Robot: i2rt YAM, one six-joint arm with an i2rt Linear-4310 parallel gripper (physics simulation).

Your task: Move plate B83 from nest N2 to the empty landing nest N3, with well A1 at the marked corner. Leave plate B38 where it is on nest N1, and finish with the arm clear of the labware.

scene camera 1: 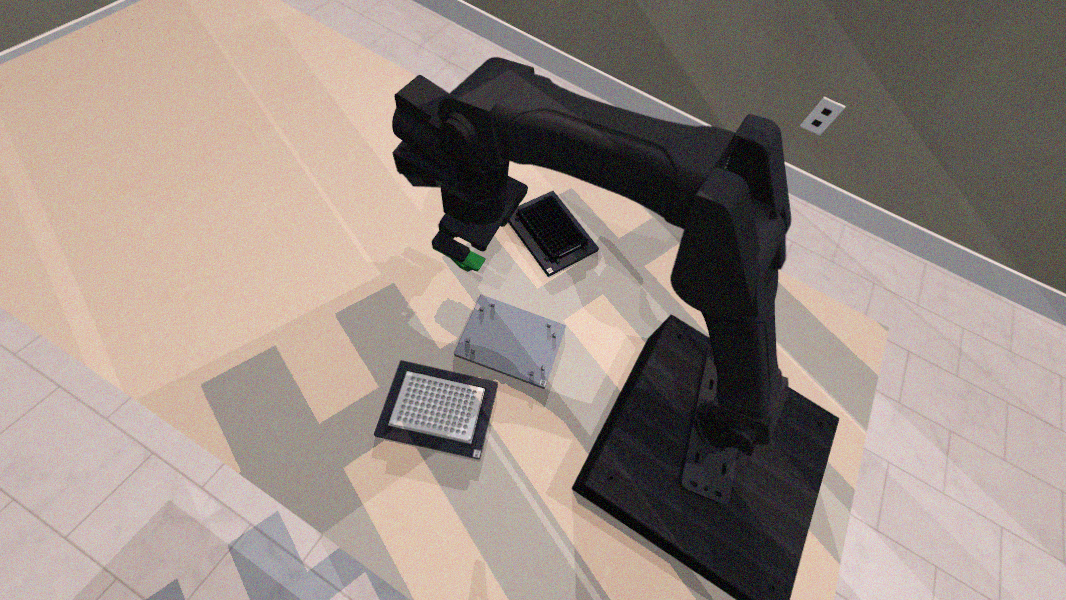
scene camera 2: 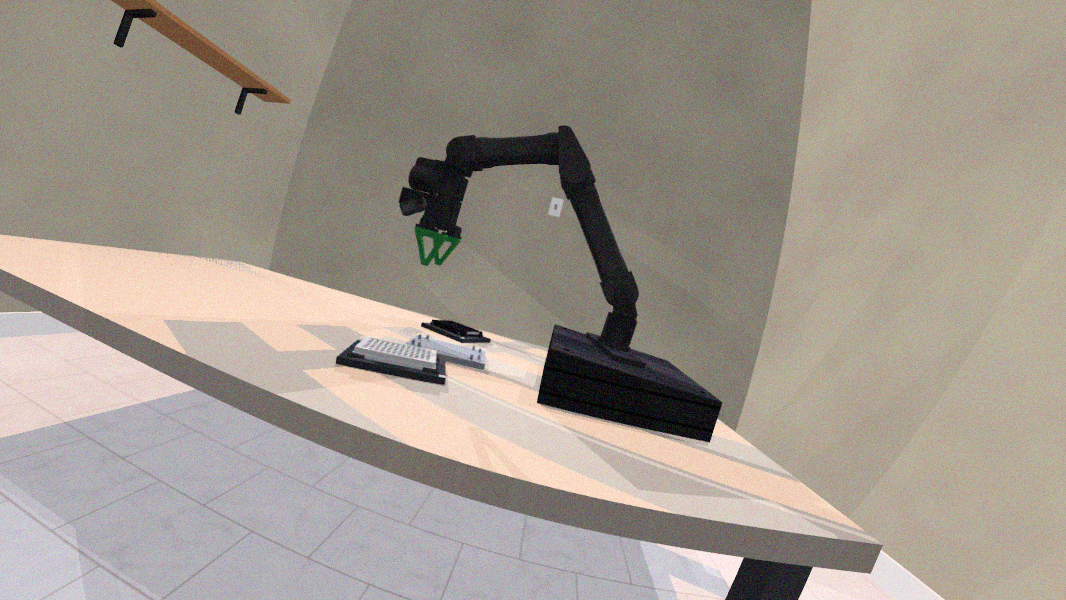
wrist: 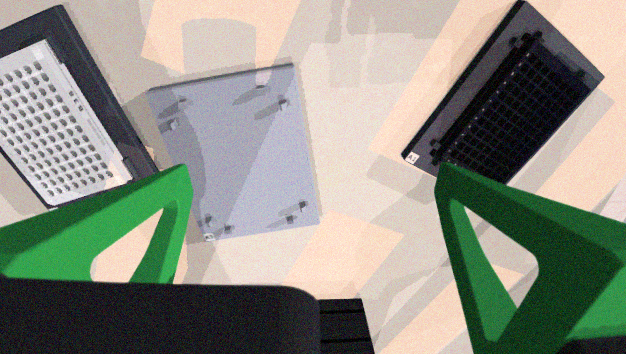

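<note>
A white well plate (scene camera 1: 437, 406) (scene camera 2: 395, 352) (wrist: 60, 125) sits in a dark nest (scene camera 1: 485, 409) (wrist: 85, 70). A black well plate (scene camera 1: 552, 225) (scene camera 2: 456, 327) (wrist: 520, 110) sits in another dark nest (wrist: 465, 95), whose A1 label (wrist: 412, 158) shows in the wrist view. I cannot read which plate is B83 or B38. The empty blue-grey nest (scene camera 1: 514, 342) (scene camera 2: 458, 351) (wrist: 250, 160) with small posts lies between them; its corner label (wrist: 209, 237) is at the lower left in the wrist view. My gripper (scene camera 1: 469, 261) (scene camera 2: 434, 263) (wrist: 313, 177) is open and empty, high above the table near the empty nest.
The arm's black base block (scene camera 1: 634, 462) (scene camera 2: 626, 402) stands on the table (scene camera 1: 186, 186) (scene camera 2: 484, 454), to the right of the nests in both scene views. A wooden shelf (scene camera 2: 208, 55) is on the wall at the upper left in scene camera 2.
</note>
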